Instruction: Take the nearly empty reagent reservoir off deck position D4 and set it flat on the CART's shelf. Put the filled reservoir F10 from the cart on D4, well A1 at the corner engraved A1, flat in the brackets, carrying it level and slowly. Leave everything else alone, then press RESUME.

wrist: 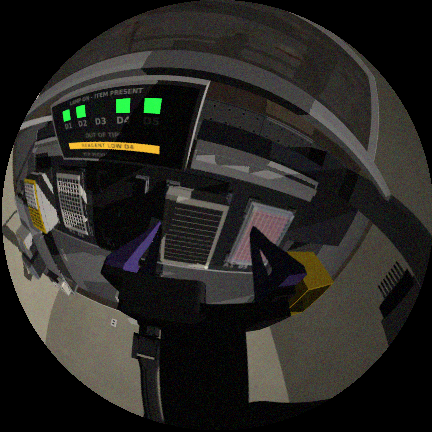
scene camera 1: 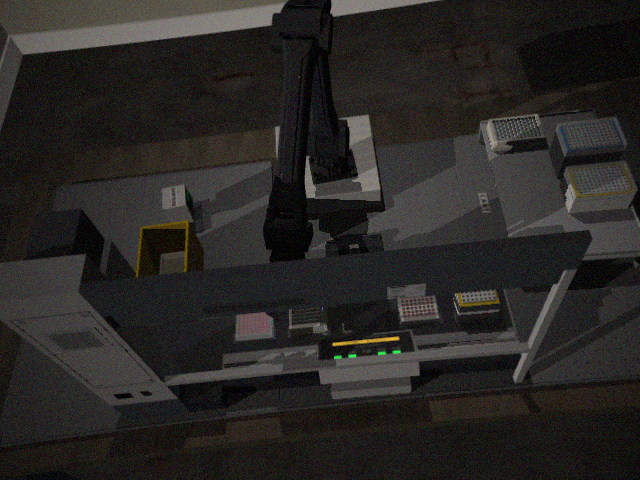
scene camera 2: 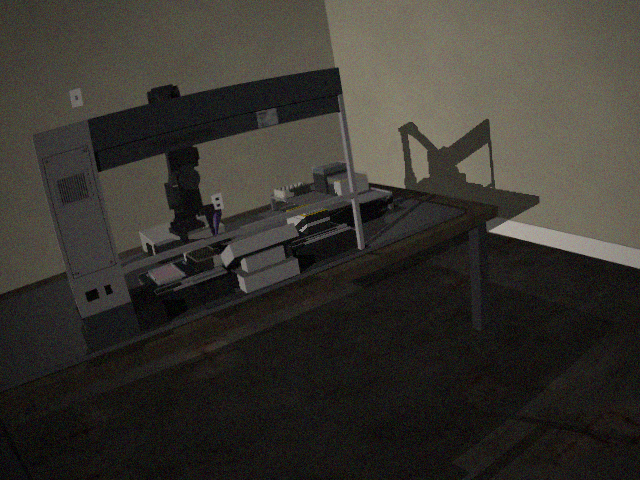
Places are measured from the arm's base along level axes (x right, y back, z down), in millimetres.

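Where they show: gripper, fingertip midpoint: [wrist: 205, 227] [scene camera 1: 300, 314]; arm's base at its link origin: [scene camera 1: 333, 168].
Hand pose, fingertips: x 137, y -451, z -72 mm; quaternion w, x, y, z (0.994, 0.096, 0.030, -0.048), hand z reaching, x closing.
Observation:
Things, the pixels of their centre, and the offset from my fingertips. "*": a spot on its surface instead.
- slatted reservoir at the middle of its body: [wrist: 189, 231] [scene camera 1: 307, 305] [scene camera 2: 203, 258] dz +64, dx -15, dy +54 mm
- cart at the middle of its body: [scene camera 1: 554, 188] [scene camera 2: 328, 201] [wrist: 40, 246] dz +99, dx -667, dy +273 mm
- gantry beam at a spot on its surface: [scene camera 1: 336, 273] * dz -396, dx -88, dy -150 mm
- yellow bin at the middle of its body: [scene camera 1: 171, 265] [wrist: 296, 285] dz +64, dx +299, dy +230 mm
The slatted reservoir [scene camera 1: 307, 317] [scene camera 2: 201, 254] [wrist: 194, 232] sits at D4 on the deck, between the dark open position and the pink plate. My gripper [wrist: 205, 227] is open and empty; in the wrist view its purple-edged fingers show over the two sides of the reservoir, apart from it. In scene camera 1 the beam hides most of it. The status panel [scene camera 1: 367, 348] [wrist: 150, 132] shows lamps lit for D1, D2, D4 and D5 and an amber REAGENT LOW D4 bar. The cart [scene camera 1: 527, 175] stands at the right. I cannot identify F10 or a RESUME button.
The pink plate [scene camera 1: 254, 326] [wrist: 262, 232] is beside the reservoir. A gridded plate [scene camera 1: 417, 308] [wrist: 72, 202] and a yellow-topped tip box [scene camera 1: 476, 301] stand farther along. A gantry beam [scene camera 1: 336, 273] [scene camera 2: 217, 113] crosses above the deck. A yellow bin [scene camera 1: 193, 248] [wrist: 312, 270] stands at the other side.

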